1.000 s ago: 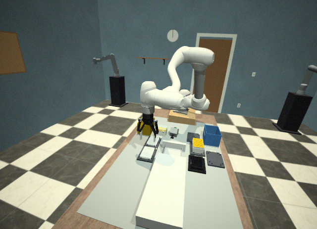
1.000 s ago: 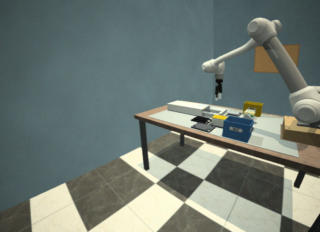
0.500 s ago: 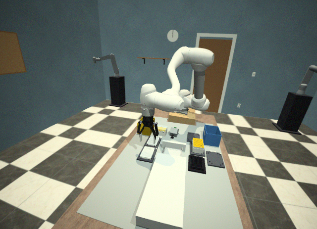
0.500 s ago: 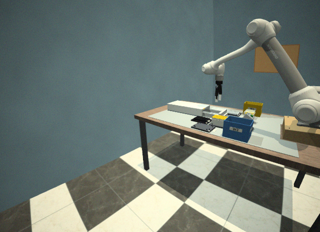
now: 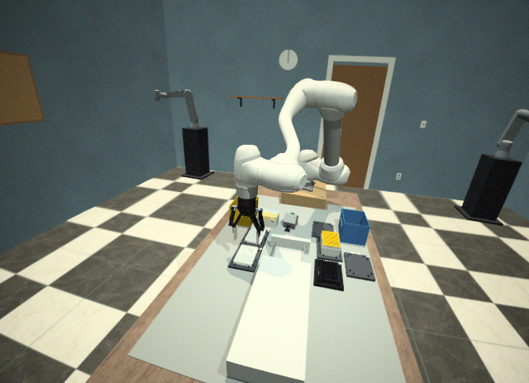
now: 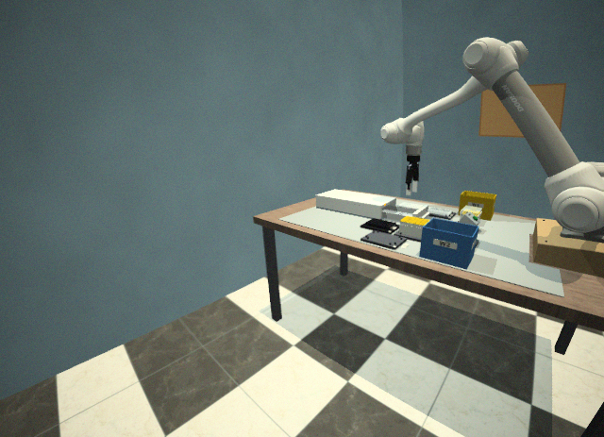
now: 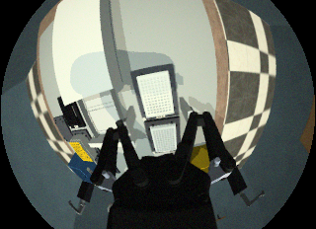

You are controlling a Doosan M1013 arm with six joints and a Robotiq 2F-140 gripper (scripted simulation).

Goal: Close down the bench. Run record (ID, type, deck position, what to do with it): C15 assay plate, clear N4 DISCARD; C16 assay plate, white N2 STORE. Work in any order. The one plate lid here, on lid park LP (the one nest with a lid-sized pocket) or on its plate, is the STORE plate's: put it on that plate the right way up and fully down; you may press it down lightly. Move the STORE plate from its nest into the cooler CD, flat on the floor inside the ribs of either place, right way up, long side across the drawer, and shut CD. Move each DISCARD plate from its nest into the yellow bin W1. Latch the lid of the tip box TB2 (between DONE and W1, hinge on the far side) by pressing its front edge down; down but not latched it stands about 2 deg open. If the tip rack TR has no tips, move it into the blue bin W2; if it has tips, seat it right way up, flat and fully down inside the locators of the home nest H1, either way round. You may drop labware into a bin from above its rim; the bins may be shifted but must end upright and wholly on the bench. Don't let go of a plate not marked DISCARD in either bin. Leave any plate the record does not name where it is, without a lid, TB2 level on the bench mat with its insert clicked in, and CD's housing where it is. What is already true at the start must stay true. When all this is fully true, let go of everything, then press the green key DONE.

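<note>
The clear plate lid lies 100 mm below my hand. From my hand the other things lie so: clear plate (170 mm behind, 110 mm below, 20 mm to the right); then grey nest (120 mm below); then white plate (100 mm below).
</note>
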